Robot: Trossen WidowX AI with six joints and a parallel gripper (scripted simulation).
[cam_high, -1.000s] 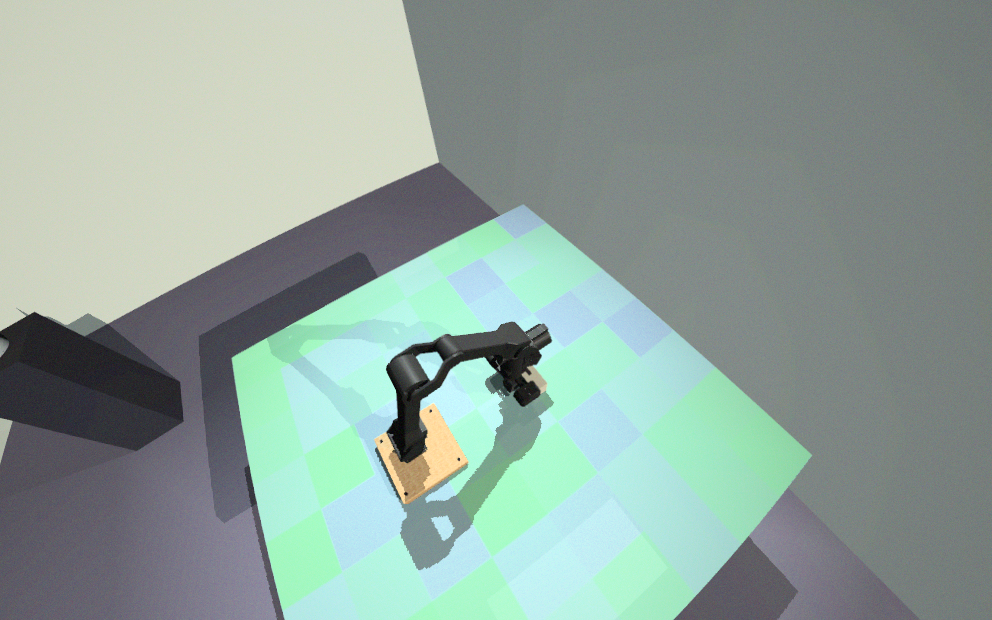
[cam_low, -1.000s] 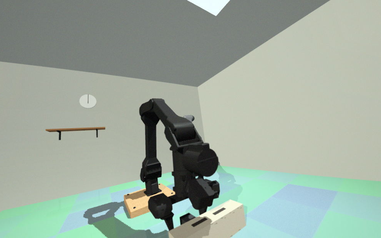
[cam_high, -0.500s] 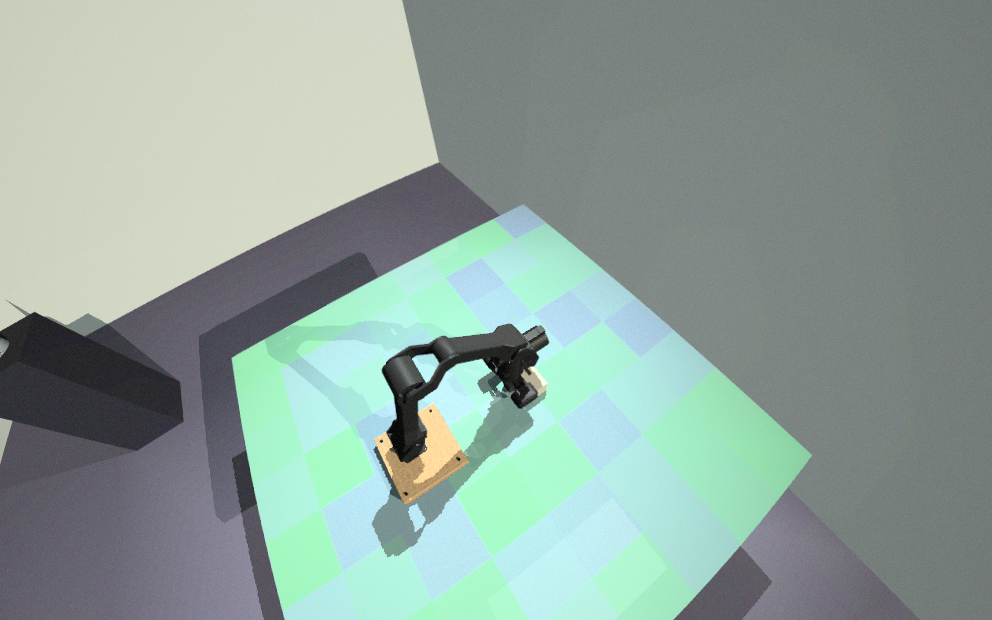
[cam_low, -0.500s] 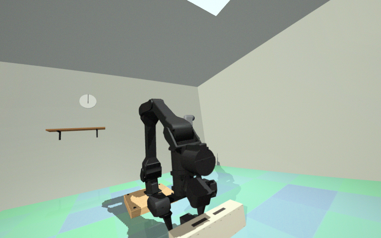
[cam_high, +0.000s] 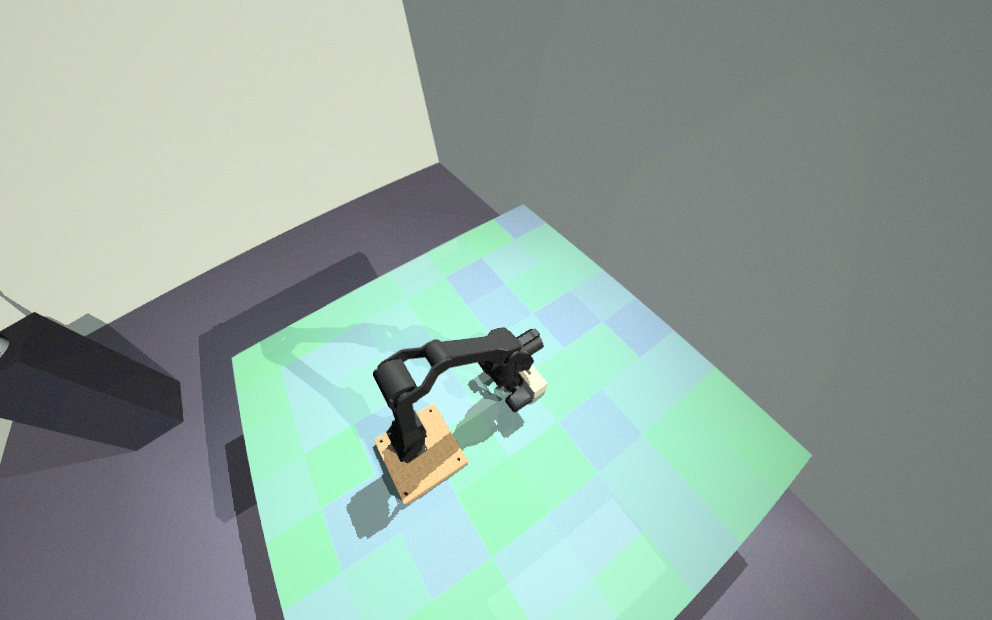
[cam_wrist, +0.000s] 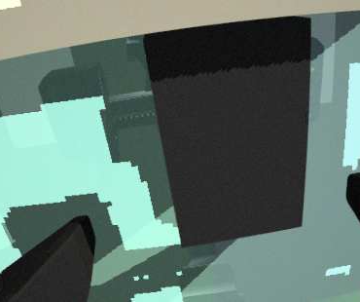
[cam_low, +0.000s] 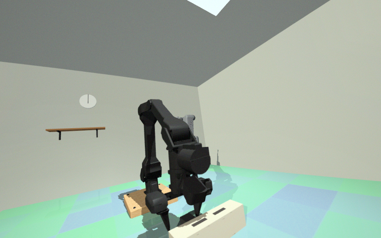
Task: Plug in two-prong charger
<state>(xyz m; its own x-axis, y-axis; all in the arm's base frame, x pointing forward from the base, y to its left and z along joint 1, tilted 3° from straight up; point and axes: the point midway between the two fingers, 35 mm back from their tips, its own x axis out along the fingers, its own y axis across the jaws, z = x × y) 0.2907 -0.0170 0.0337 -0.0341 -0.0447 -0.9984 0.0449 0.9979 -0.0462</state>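
Right now the grey charger is 50 mm ahead of my gripper tip and 10 mm above it.
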